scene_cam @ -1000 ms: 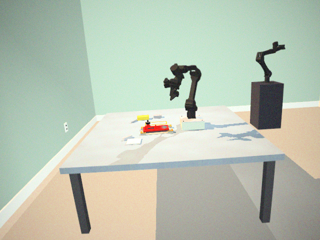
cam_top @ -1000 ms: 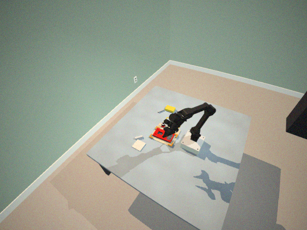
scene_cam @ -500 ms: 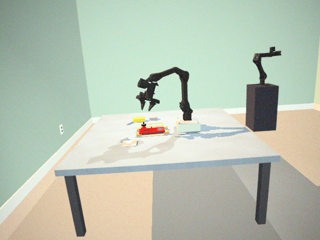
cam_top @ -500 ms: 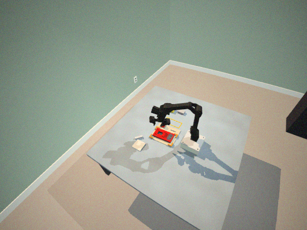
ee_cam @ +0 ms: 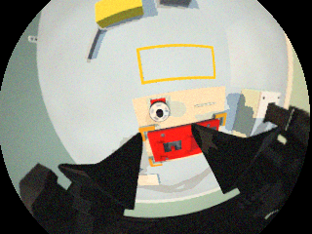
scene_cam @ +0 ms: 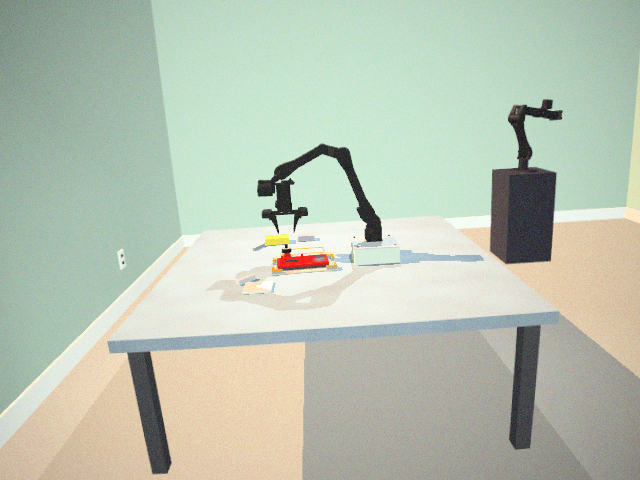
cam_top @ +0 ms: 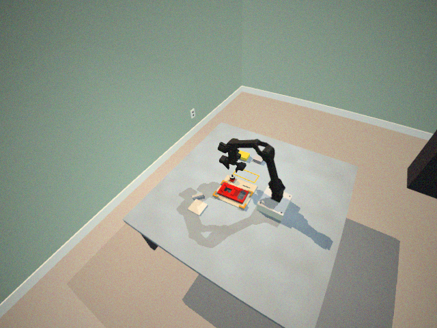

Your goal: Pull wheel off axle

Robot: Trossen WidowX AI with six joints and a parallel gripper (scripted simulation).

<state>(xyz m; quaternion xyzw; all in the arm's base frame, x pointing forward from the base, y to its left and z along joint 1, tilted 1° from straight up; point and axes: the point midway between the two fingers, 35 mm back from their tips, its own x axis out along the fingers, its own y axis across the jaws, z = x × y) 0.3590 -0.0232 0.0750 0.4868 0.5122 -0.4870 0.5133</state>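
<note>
Right now my gripper tip is 70 mm above the wheel. From my gripper tip the other things lie so: white plate 90 mm ahead, 330 mm to the left, 110 mm below; then yellow block 70 mm ahead, 270 mm to the right, 100 mm below.
</note>
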